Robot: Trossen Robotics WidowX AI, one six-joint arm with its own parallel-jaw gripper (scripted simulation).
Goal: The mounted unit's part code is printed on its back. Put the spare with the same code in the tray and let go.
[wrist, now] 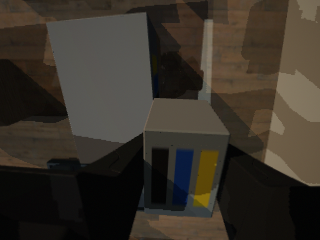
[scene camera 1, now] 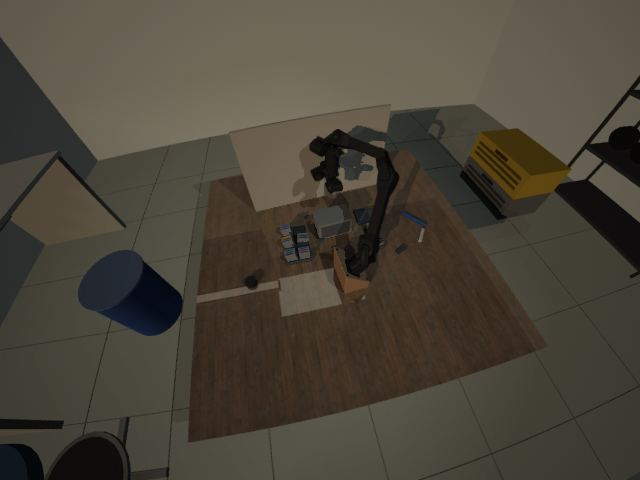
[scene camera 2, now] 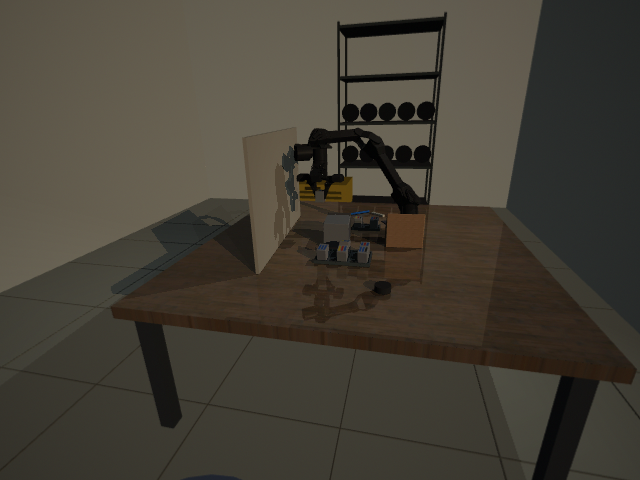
My gripper (scene camera 2: 320,198) holds a grey spare cube (wrist: 185,143). Also in view: a grey mounted unit (scene camera 1: 333,221) and a white panel (scene camera 1: 275,159).
My gripper shows as well in the wrist view (wrist: 178,139). The grey mounted unit is seen too in the wrist view (wrist: 107,67) and in scene camera 2 (scene camera 2: 337,226). The white panel is seen too in scene camera 2 (scene camera 2: 271,171).
